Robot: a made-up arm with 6 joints.
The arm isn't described. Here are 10 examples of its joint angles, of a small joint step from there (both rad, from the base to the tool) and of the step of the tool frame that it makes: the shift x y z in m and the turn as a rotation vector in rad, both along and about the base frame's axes.
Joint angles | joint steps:
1: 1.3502 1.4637 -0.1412 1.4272 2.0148 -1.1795 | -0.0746 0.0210 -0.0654 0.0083 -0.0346 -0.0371
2: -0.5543 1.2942 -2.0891 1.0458 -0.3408 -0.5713 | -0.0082 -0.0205 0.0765 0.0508 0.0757 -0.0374
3: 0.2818 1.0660 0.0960 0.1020 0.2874 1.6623 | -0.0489 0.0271 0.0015 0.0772 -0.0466 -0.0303
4: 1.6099 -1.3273 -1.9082 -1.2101 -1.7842 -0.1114 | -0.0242 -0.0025 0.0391 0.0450 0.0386 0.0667
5: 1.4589 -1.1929 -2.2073 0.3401 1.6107 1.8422 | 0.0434 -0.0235 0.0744 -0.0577 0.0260 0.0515
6: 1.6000 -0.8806 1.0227 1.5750 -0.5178 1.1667 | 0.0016 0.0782 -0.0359 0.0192 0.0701 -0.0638
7: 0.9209 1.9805 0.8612 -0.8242 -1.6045 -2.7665 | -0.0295 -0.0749 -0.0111 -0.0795 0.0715 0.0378
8: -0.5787 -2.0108 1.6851 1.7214 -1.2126 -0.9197 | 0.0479 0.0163 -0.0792 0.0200 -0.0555 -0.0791
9: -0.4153 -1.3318 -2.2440 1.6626 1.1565 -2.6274 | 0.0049 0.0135 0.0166 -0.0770 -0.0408 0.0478
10: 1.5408 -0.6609 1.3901 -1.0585 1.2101 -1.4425 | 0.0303 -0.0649 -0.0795 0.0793 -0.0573 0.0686
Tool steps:
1: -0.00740 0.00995 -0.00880 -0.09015 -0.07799 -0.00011
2: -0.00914 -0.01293 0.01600 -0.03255 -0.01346 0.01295
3: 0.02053 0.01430 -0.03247 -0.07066 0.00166 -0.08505
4: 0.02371 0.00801 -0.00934 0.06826 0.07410 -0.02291
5: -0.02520 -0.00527 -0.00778 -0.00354 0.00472 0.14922
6: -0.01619 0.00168 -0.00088 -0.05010 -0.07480 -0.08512
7: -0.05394 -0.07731 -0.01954 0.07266 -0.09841 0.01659
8: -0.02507 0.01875 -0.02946 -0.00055 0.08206 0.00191
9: 0.01728 0.02261 -0.02663 -0.10510 -0.03698 -0.08486
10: 0.04347 0.04199 -0.01608 0.07141 -0.09032 -0.05773
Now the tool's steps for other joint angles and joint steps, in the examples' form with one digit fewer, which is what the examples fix.
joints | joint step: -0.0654 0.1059 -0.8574 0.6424 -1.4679 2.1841 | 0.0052 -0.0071 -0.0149 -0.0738 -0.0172 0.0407
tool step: -0.0166 -0.0239 -0.0069 -0.0286 0.0154 0.0153
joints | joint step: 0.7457 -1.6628 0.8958 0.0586 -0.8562 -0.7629 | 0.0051 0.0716 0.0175 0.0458 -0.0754 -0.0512
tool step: -0.0072 -0.0392 0.0004 0.0149 -0.0316 -0.0320
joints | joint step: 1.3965 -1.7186 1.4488 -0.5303 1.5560 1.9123 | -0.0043 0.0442 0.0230 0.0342 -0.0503 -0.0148
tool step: -0.0011 -0.0370 0.0020 -0.0068 -0.0389 -0.0360
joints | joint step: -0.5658 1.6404 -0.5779 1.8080 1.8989 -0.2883 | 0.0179 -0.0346 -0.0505 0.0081 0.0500 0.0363
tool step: -0.0105 -0.0029 0.0193 -0.0886 0.0682 -0.0161
